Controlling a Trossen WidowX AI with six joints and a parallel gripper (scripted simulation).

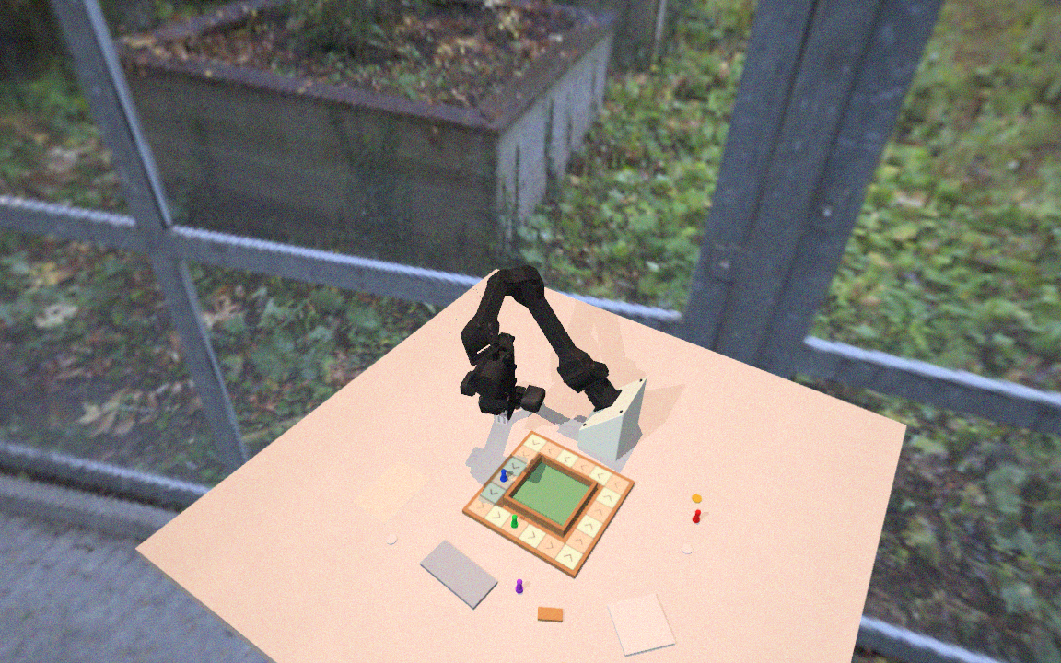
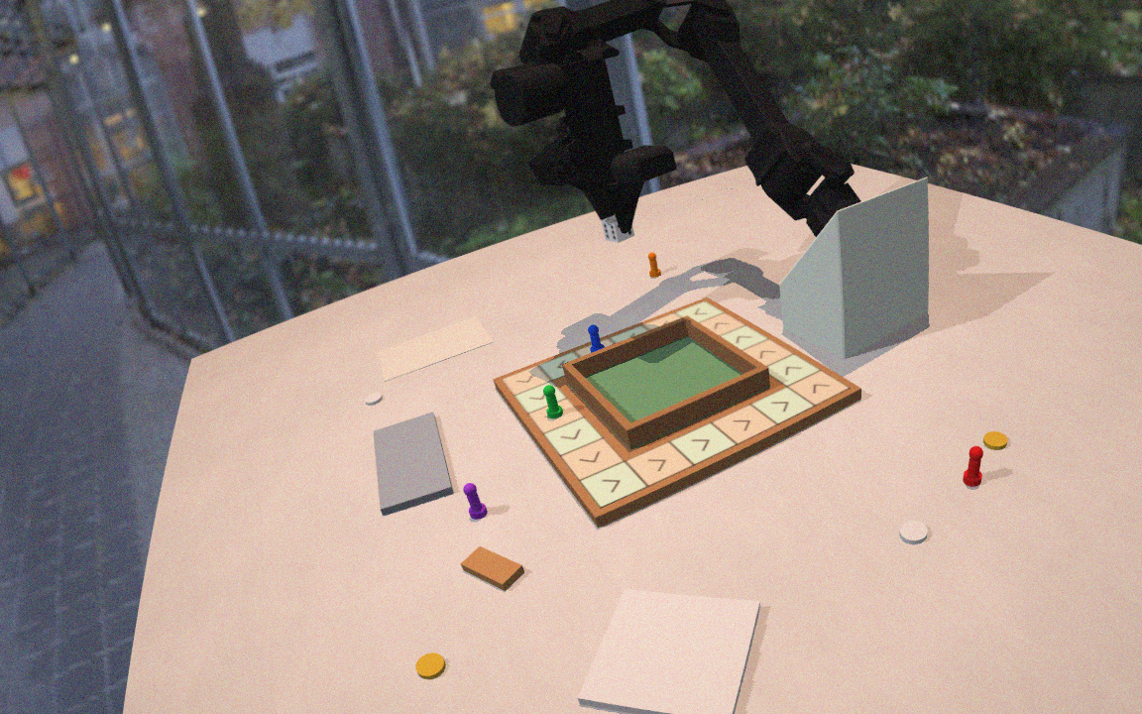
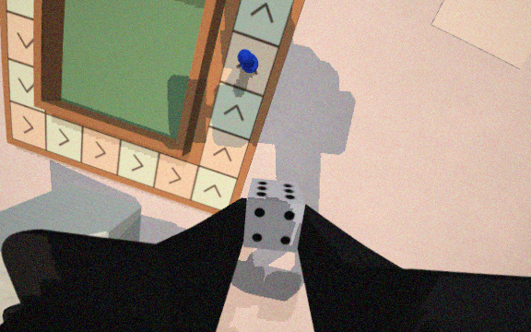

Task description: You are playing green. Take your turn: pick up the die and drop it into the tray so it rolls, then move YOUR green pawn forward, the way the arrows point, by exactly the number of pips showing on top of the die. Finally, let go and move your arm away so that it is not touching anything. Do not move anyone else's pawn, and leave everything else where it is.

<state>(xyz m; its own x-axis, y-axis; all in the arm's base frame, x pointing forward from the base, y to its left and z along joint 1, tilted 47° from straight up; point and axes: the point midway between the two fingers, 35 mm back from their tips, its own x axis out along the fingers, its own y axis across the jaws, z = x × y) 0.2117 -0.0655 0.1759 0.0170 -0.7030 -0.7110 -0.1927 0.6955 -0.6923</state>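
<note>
My gripper tip is now 170 mm short of the green pawn, 140 mm to the right of it and 100 mm above it. From my gripper tip the other things lie so: orange pawn 100 mm behind, 120 mm to the right, 110 mm below; blue pawn 80 mm ahead, 50 mm to the left, 100 mm below; white die right at my gripper tip.
</note>
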